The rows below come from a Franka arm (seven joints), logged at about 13 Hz.
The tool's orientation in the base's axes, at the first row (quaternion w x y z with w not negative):
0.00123, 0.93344, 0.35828, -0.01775
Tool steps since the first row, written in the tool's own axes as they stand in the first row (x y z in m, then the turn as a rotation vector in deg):
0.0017, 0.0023, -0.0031, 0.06, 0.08, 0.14
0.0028, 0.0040, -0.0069, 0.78, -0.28, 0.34
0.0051, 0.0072, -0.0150, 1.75, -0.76, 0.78
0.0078, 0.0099, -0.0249, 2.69, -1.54, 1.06
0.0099, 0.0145, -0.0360, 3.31, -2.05, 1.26
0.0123, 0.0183, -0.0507, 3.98, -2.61, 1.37
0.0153, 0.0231, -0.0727, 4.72, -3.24, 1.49
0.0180, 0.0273, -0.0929, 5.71, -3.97, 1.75
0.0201, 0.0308, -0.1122, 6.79, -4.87, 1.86
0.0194, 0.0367, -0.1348, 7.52, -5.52, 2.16
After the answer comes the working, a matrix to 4 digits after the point.
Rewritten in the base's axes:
0.0029, -0.0005, 0.0030, 0.09, -0.02, -0.14
0.0050, -0.0010, 0.0068, 0.38, 0.72, -0.36
0.0091, -0.0017, 0.0147, 0.77, 1.72, -0.83
0.0132, -0.0018, 0.0245, 0.93, 2.93, -1.13
0.0182, -0.0036, 0.0355, 1.05, 3.72, -1.35
0.0230, -0.0046, 0.0501, 1.17, 4.58, -1.48
0.0292, -0.0058, 0.0719, 1.29, 5.54, -1.62
0.0346, -0.0069, 0.0919, 1.53, 6.74, -1.90
0.0391, -0.0078, 0.1111, 1.72, 8.13, -2.04
0.0433, -0.0123, 0.1337, 1.82, 9.10, -2.36

The tool's axes in the first row as the columns of a matrix, in the base's axes (rounded; the answer above uses it unrounded):
0.7426, 0.6689, -0.0323
0.6688, -0.7433, -0.0150
-0.0340, -0.0104, -0.9994

